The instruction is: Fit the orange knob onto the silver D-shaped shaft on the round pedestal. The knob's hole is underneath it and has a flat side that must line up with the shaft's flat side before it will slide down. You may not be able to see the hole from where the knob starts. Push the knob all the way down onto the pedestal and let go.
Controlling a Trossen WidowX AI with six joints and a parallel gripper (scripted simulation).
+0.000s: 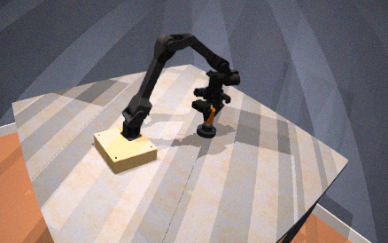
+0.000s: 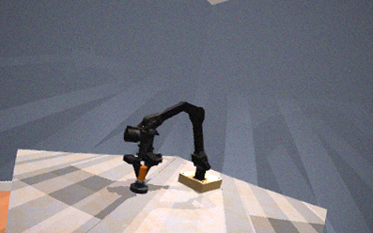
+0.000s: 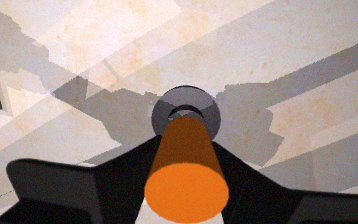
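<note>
The round pedestal lies 40 mm below my gripper tip. From my gripper tip the other things lie so: orange knob (30 mm above).
</note>
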